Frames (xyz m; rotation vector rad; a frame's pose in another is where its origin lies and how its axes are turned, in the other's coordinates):
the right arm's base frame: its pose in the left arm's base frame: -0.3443 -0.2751 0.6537 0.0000 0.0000 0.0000
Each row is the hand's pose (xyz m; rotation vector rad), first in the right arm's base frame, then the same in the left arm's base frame.
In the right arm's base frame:
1: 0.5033 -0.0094 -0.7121 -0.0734 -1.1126 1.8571
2: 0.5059 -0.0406 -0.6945 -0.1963 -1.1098 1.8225
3: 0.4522 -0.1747 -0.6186 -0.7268 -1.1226 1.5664
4: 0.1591 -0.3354 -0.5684 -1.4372 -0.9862 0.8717
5: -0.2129 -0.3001 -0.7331 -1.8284 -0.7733 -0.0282
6: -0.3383 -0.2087 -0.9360 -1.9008 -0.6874 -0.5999
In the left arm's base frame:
1: 0.1590 -0.2845 -0.0584 -0.0734 -1.1126 1.8571
2: 0.1616 -0.3157 -0.0408 -0.1963 -1.1098 1.8225
3: 0.1079 -0.4498 0.0351 -0.7268 -1.1226 1.5664
4: -0.1852 -0.6105 0.0853 -1.4372 -0.9862 0.8717
5: -0.5572 -0.5752 -0.0794 -1.8284 -0.7733 -0.0282
6: -0.6826 -0.4838 -0.2823 -1.9008 -0.6874 -0.5999

